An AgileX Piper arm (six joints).
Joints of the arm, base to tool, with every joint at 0 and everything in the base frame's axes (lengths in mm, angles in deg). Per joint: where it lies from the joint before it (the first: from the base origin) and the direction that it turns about. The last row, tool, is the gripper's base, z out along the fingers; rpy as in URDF.
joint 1: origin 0 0 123 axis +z
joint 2: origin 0 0 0 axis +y
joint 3: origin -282.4 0 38.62 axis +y
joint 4: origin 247.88 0 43.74 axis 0.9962 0 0.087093
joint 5: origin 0 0 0 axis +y
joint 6: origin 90.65 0 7.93 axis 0.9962 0 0.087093
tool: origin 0 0 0 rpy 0 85.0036 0
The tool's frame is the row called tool.
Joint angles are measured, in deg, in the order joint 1, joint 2, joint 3, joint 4, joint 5, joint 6. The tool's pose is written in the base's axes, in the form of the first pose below.
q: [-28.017, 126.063, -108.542, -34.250, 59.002, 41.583]
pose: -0.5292, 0.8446, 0.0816, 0.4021; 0.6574, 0.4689, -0.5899, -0.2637; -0.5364, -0.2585, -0.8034, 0.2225; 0, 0, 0, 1
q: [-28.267, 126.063, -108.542, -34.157, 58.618, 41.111]
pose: -0.5322, 0.8423, 0.0858, 0.4015; 0.6538, 0.4733, -0.5904, -0.2654; -0.5378, -0.2581, -0.8026, 0.2226; 0, 0, 0, 1
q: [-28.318, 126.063, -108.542, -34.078, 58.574, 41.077]
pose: -0.5315, 0.8426, 0.0863, 0.4014; 0.6545, 0.4733, -0.5897, -0.2657; -0.5377, -0.2569, -0.8030, 0.2226; 0, 0, 0, 1
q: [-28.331, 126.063, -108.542, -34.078, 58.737, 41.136]
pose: -0.5307, 0.8434, 0.0835, 0.4011; 0.6563, 0.4713, -0.5891, -0.2657; -0.5363, -0.2579, -0.8037, 0.2225; 0, 0, 0, 1
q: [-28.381, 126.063, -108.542, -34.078, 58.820, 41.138]
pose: -0.5302, 0.8439, 0.0816, 0.4007; 0.6575, 0.4700, -0.5890, -0.2661; -0.5354, -0.2586, -0.8040, 0.2225; 0, 0, 0, 1
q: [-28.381, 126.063, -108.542, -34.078, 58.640, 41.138]
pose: -0.5300, 0.8438, 0.0846, 0.4010; 0.6561, 0.4712, -0.5895, -0.2661; -0.5373, -0.2569, -0.8033, 0.2225; 0, 0, 0, 1
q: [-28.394, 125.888, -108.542, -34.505, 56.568, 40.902]
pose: -0.5320, 0.8383, 0.1193, 0.4036; 0.6328, 0.4872, -0.6019, -0.2671; -0.5626, -0.2447, -0.7896, 0.2251; 0, 0, 0, 1
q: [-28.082, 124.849, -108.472, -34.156, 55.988, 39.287]
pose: -0.5469, 0.8245, 0.1453, 0.4043; 0.6102, 0.5115, -0.6050, -0.2637; -0.5731, -0.2422, -0.7828, 0.2335; 0, 0, 0, 1
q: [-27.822, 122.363, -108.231, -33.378, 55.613, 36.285]
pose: -0.5662, 0.8034, 0.1845, 0.4014; 0.5744, 0.5451, -0.6107, -0.2585; -0.5912, -0.2398, -0.7701, 0.2527; 0, 0, 0, 1
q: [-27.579, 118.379, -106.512, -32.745, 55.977, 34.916]
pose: -0.5638, 0.7985, 0.2109, 0.3913; 0.5576, 0.5565, -0.6159, -0.2504; -0.6092, -0.2297, -0.7590, 0.2759; 0, 0, 0, 1
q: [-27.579, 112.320, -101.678, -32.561, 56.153, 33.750]
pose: -0.5678, 0.7923, 0.2233, 0.3702; 0.5437, 0.5647, -0.6209, -0.2392; -0.6180, -0.2312, -0.7514, 0.2984; 0, 0, 0, 1
